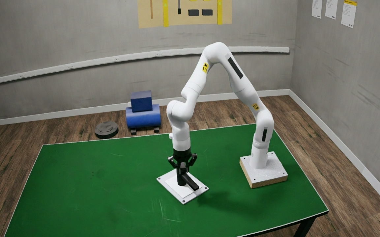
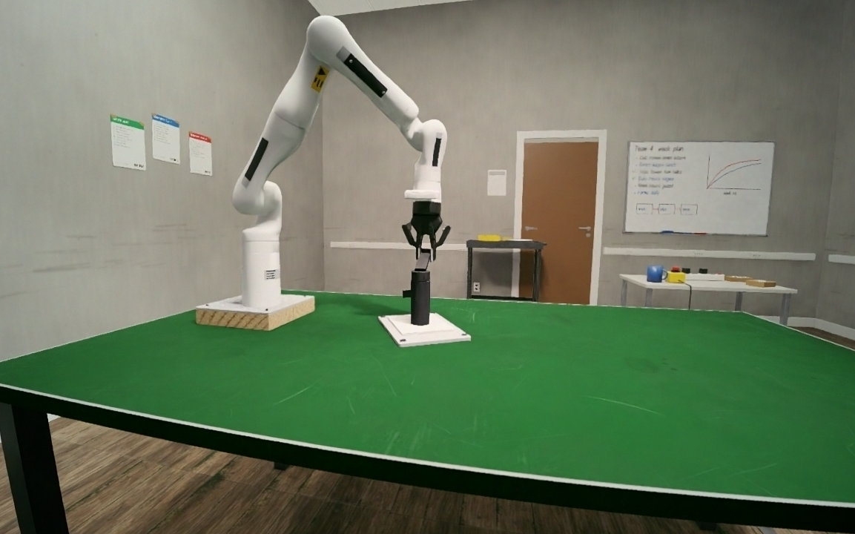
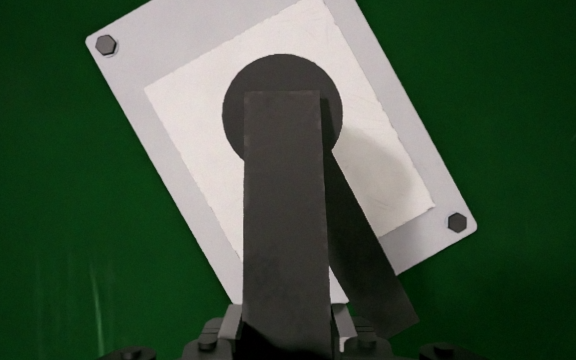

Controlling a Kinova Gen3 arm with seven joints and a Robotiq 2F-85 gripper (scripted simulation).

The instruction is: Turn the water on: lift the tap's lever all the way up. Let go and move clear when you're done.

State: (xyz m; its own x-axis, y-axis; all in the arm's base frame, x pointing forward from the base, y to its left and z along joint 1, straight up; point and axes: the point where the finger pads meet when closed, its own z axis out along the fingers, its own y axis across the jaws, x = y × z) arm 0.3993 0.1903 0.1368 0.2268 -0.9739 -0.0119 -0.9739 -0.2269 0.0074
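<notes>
Right now my hand is 10 mm short of the lever, 30 mm to the left of it and 10 mm above it. Round my hand: bolted plate 20 mm ahead, 70 mm to the right, 170 mm below; tap 10 mm ahead, 50 mm to the right, 70 mm below.
</notes>
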